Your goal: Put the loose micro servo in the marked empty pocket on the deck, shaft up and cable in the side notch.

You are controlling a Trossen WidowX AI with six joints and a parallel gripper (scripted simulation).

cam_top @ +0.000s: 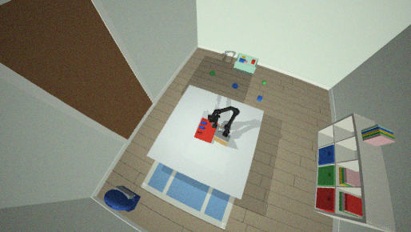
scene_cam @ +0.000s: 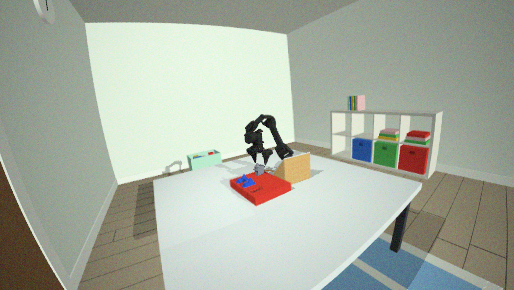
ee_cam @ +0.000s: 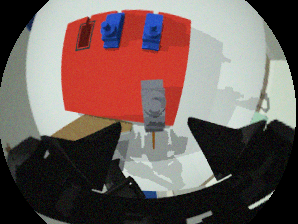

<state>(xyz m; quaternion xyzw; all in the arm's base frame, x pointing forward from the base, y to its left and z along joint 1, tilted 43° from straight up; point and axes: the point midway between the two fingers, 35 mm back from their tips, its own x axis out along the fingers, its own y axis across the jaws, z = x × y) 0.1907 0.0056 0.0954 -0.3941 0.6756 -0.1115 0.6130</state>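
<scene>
The red robot deck is 100 mm to the left of my gripper tip, 90 mm below it and 20 mm ahead of it.
</scene>
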